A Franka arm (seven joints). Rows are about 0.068 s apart.
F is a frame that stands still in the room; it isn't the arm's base.
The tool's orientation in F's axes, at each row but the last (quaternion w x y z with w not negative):
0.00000 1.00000 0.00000 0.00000
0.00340 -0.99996 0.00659 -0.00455
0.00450 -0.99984 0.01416 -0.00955
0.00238 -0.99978 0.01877 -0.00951
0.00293 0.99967 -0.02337 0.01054
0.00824 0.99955 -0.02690 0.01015
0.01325 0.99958 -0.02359 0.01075
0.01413 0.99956 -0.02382 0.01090
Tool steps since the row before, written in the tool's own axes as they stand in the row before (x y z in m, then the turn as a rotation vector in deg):
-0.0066 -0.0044 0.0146 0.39 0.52 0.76
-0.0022 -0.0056 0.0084 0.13 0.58 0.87
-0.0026 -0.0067 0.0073 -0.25 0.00 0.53
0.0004 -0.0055 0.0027 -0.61 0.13 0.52
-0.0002 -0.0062 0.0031 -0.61 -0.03 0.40
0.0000 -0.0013 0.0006 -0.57 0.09 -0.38
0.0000 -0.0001 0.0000 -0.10 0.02 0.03
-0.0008 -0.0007 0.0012 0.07 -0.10 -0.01
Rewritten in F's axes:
-0.0066 0.0044 -0.0146 0.39 -0.52 -0.76
-0.0020 0.0057 -0.0084 0.13 -0.58 -0.87
-0.0023 0.0068 -0.0073 -0.24 0.01 -0.53
0.0007 0.0055 -0.0027 -0.60 -0.10 -0.53
0.0002 0.0062 -0.0031 -0.60 0.06 -0.41
0.0001 0.0013 -0.0006 -0.58 -0.05 0.37
0.0000 0.0001 0.0000 -0.10 -0.02 -0.03
-0.0007 0.0007 -0.0012 0.07 0.10 0.01

